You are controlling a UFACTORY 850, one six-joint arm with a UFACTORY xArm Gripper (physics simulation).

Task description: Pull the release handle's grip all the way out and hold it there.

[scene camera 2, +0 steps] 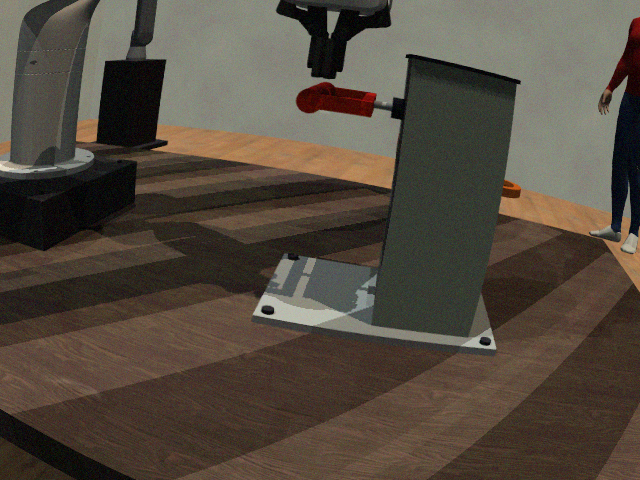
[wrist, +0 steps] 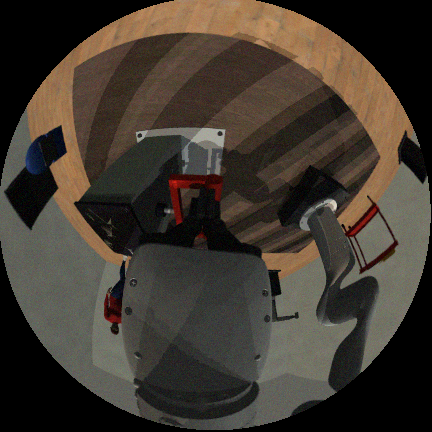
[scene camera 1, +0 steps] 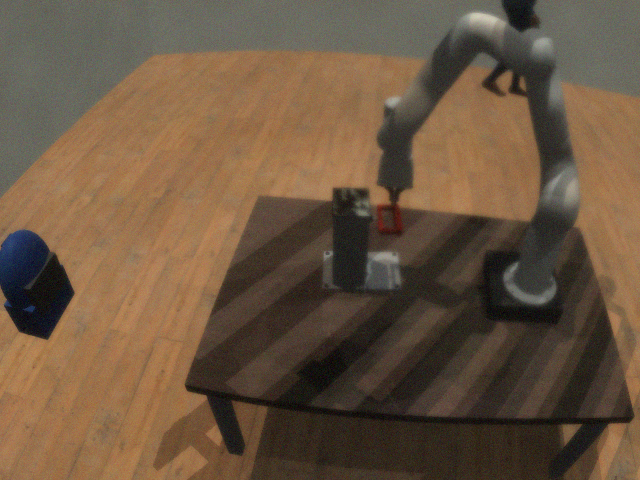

Observation:
In view: the gripper (scene camera 2: 323,77) and a pale base plate (scene camera 2: 305,294).
The gripper shows as well in scene camera 1 (scene camera 1: 393,202). The pale base plate shows as well in the wrist view (wrist: 201,147).

